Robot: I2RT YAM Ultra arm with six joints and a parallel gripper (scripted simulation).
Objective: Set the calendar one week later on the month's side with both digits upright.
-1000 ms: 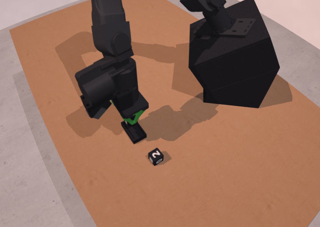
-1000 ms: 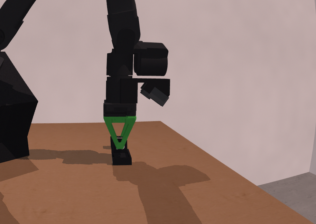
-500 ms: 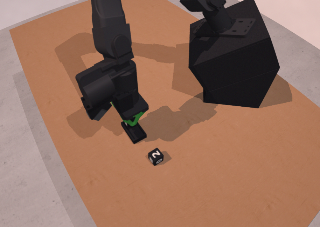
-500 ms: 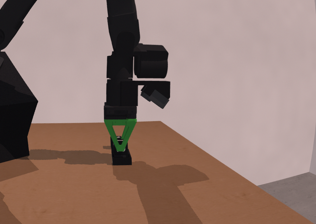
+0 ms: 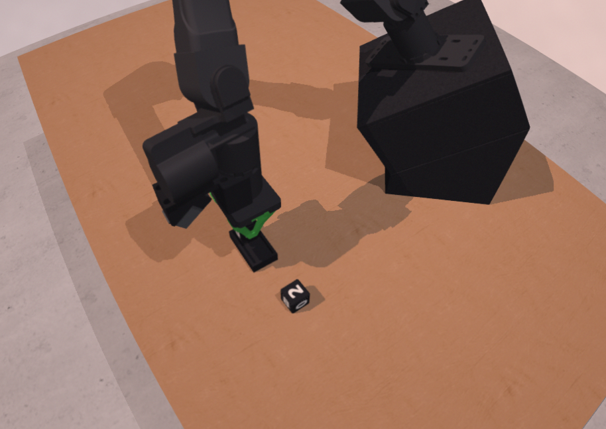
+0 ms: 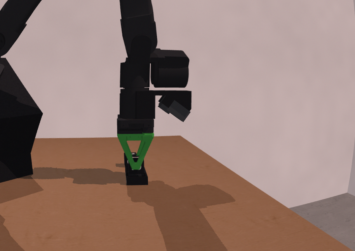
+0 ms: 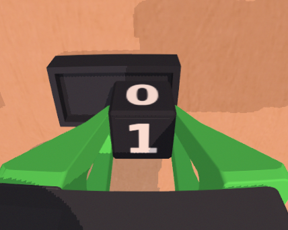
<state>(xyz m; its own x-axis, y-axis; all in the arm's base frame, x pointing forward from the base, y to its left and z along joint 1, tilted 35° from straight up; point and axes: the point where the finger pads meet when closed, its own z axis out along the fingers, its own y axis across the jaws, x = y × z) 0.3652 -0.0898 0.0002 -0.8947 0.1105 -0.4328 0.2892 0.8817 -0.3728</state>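
The black tray lies 10 mm ahead of my hand, 20 mm to the left of it and 30 mm below it.
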